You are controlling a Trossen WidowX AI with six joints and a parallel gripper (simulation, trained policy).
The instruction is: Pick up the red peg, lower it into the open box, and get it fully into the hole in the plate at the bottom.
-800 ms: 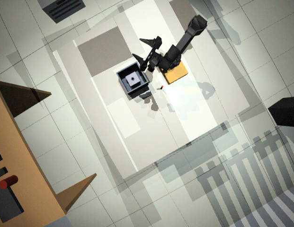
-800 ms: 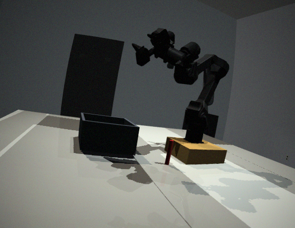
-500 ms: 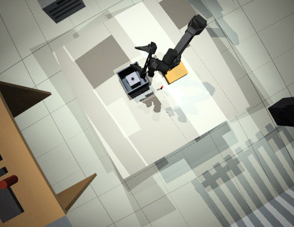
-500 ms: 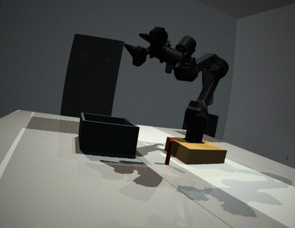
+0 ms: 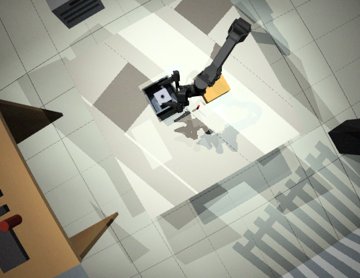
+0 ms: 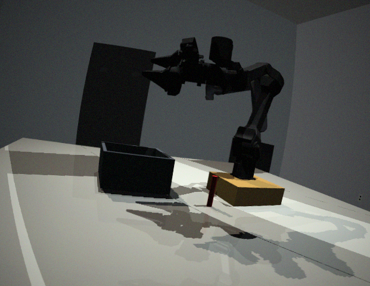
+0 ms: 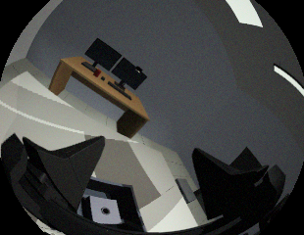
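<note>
The red peg lies 19 cm behind my gripper tip, 11 cm to the left of it and 29 cm below it. Also, from my gripper tip: dark box 2 cm behind, 7 cm to the right, 30 cm below; pale plate 2 cm behind, 7 cm to the right, 28 cm below.
</note>
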